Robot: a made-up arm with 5 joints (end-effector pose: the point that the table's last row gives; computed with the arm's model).
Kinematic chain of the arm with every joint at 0, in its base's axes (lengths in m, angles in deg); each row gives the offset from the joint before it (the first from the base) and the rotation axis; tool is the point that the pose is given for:
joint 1: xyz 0 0 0.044 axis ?
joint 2: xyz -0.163 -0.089 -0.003 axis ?
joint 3: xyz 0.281 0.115 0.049 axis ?
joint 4: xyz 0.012 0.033 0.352 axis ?
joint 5: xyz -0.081 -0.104 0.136 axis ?
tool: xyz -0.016 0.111 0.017
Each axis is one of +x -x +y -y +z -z.
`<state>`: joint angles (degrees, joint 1 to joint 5).
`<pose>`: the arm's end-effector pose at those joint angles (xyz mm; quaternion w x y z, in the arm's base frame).
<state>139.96 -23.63 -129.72 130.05 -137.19</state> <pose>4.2 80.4 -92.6 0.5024 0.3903 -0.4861 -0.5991</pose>
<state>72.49 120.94 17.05 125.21 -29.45</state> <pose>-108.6 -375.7 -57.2 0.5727 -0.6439 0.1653 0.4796</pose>
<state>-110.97 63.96 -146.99 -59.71 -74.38</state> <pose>-236.2 -555.5 -29.4 0.2664 -0.1386 0.7897 -0.5350</pose>
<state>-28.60 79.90 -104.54 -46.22 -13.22</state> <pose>-60.0 -579.0 130.8 0.4358 0.1780 -0.8128 0.3431</pose>
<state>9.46 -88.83 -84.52 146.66 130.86</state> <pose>1.1 80.1 61.2 0.5586 0.7256 -0.0320 0.4005</pose>
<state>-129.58 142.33 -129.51 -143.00 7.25</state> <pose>133.8 -227.2 267.4 0.2945 -0.6091 0.6593 0.3279</pose>
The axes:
joint 1: +y
joint 2: +x
joint 3: -z
joint 4: +x
joint 5: +z

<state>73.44 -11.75 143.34 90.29 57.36</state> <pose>309.9 287.4 -55.6 0.8451 -0.3872 -0.2964 -0.2189</pose>
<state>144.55 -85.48 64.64 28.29 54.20</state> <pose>-86.3 438.6 219.0 0.4458 -0.0974 0.6907 0.5610</pose>
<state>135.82 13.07 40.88 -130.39 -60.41</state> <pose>81.5 63.1 -392.4 0.2452 -0.6377 0.2956 0.6677</pose>
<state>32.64 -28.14 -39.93 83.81 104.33</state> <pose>213.6 -48.5 243.4 0.3931 0.6902 -0.0652 0.6040</pose>
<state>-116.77 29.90 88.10 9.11 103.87</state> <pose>-522.4 -107.0 -245.5 0.4062 0.0342 -0.8727 0.2687</pose>
